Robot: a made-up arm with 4 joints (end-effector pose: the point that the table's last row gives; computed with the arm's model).
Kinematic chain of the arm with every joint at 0, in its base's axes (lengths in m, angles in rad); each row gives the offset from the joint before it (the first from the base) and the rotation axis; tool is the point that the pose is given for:
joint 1: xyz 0 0 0.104 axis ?
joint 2: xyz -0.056 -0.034 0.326 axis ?
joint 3: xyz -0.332 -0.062 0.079 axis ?
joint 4: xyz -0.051 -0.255 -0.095 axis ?
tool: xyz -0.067 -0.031 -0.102
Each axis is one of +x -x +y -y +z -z.
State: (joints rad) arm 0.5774 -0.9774 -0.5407 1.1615
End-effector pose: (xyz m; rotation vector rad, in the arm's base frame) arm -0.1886 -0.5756 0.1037 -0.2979 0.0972 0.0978
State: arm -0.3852 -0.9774 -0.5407 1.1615
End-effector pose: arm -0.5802 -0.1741 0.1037 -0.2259 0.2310 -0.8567
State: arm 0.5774 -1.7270 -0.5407 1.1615
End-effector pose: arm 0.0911 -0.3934 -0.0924 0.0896 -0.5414 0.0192
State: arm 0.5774 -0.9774 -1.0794 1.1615
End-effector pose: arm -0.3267 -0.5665 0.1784 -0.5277 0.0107 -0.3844
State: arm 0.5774 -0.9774 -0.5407 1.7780
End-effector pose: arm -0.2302 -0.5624 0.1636 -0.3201 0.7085 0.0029
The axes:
joint 1: +z
joint 2: +y
joint 3: +x
joint 4: +y

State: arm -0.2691 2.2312 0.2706 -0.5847
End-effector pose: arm -0.0684 -0.3064 0.8589 0.2707 1.6294 -0.5050
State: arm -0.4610 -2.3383 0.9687 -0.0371
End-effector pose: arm 0.3594 -0.2831 0.2961 -0.0065 -2.1126 0.8483
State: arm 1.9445 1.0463 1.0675 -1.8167
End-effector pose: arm 0.2518 -0.3255 0.5432 0.6431 -0.2595 0.7860
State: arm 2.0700 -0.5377 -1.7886 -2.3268
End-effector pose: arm 0.3199 -0.3648 0.6168 -0.6933 1.7971 -0.9394
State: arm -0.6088 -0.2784 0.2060 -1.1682
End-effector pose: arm -0.4480 -0.0970 0.1780 -0.2425 -1.4621 -0.5923
